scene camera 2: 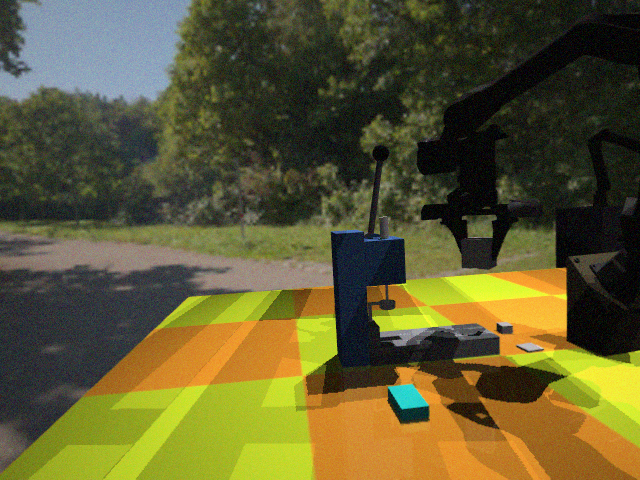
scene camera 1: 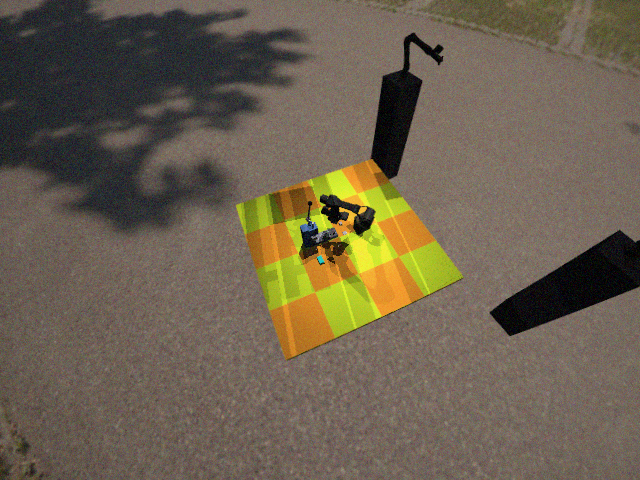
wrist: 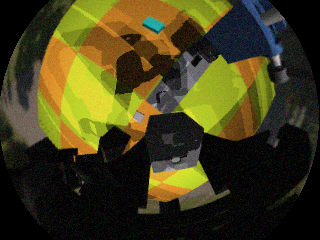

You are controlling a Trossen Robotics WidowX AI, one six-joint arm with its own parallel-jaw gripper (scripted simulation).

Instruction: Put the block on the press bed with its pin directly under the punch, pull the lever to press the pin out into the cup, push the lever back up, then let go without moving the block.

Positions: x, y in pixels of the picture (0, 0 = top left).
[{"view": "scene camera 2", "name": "my gripper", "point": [479, 260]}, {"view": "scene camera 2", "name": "blue press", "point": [358, 262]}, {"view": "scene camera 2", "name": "cyan block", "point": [407, 401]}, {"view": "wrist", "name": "my gripper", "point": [169, 133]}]
